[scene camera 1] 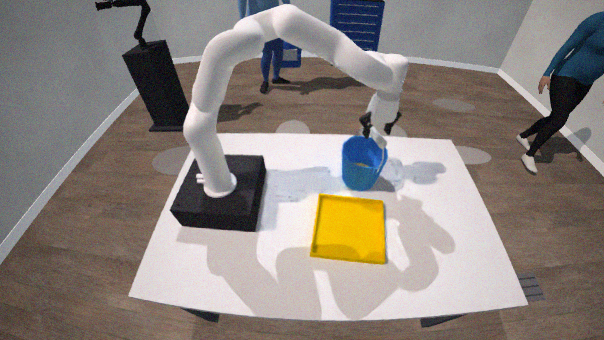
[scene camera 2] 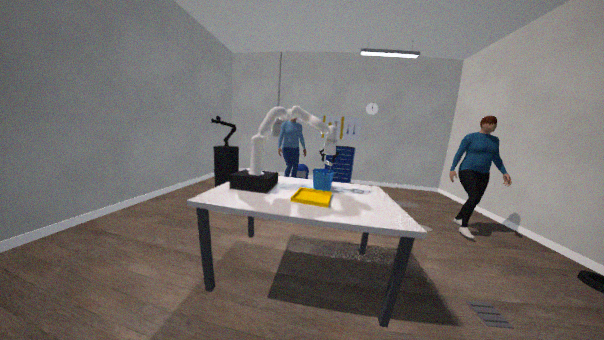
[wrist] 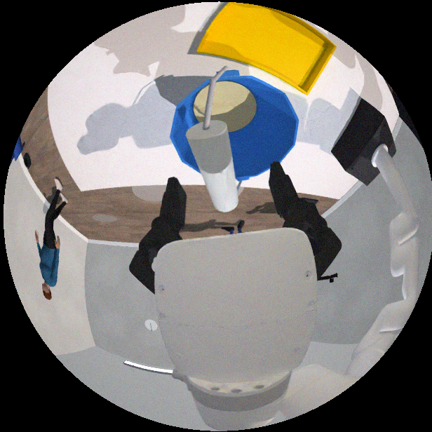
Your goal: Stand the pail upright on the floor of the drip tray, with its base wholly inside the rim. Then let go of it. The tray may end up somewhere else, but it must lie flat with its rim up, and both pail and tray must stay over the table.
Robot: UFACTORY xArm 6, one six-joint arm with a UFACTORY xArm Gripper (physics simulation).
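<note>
A blue pail (scene camera 1: 361, 157) and a yellow drip tray (scene camera 1: 351, 229) are visible.
</note>
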